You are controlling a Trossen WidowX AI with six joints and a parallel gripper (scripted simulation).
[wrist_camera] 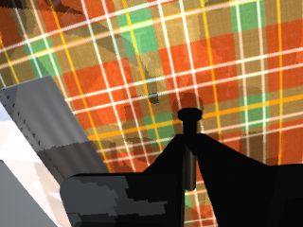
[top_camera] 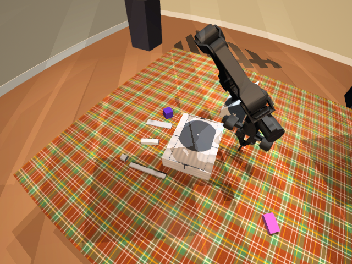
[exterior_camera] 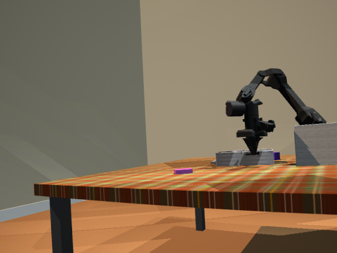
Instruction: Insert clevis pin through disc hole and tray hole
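My gripper tip is now 180 mm to the left of the grey aluminium disc, 50 mm short of it and 10 mm below it. From my gripper tip the other things lie so: dark clevis pin 10 mm ahead; pink block 220 mm ahead, 190 mm to the left, 40 mm below; steel tray 170 mm to the right, 80 mm ahead, 10 mm below.
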